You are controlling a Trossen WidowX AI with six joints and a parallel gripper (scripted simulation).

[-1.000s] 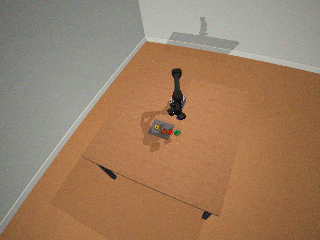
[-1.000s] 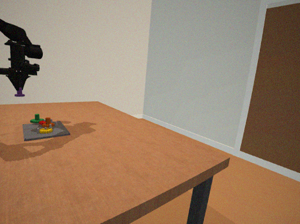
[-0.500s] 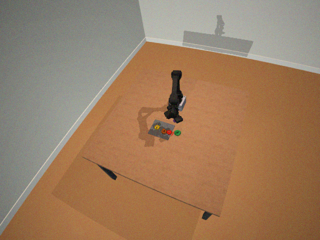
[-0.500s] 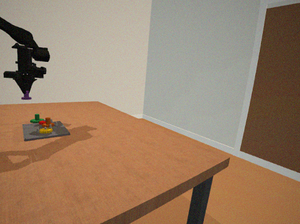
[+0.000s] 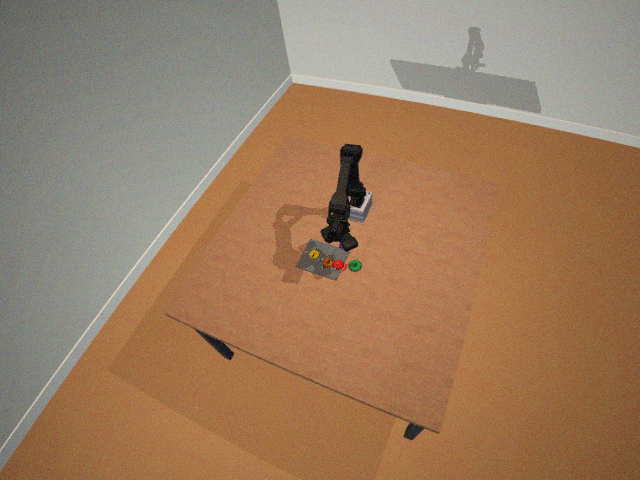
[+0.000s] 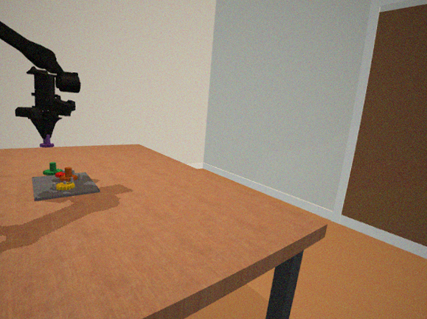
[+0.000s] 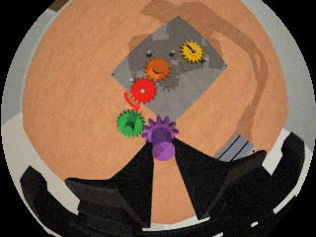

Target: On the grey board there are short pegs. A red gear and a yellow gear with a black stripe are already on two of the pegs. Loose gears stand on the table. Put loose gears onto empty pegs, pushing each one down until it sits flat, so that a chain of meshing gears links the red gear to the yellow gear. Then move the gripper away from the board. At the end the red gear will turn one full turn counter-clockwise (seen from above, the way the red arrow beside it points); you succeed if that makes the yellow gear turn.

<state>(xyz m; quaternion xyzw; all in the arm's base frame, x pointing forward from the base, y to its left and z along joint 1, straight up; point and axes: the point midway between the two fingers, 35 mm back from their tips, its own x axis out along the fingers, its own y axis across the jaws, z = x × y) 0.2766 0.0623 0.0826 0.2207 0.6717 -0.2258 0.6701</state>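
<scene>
Now: the orange gear 60 mm ahead of my gripper tip, 60 mm to the right of it and 110 mm below it. From my gripper tip the other things lie so: red gear 50 mm ahead, 10 mm to the right, 120 mm below; green gear 10 mm ahead, 60 mm to the left, 120 mm below; purple gear 10 mm below.
</scene>
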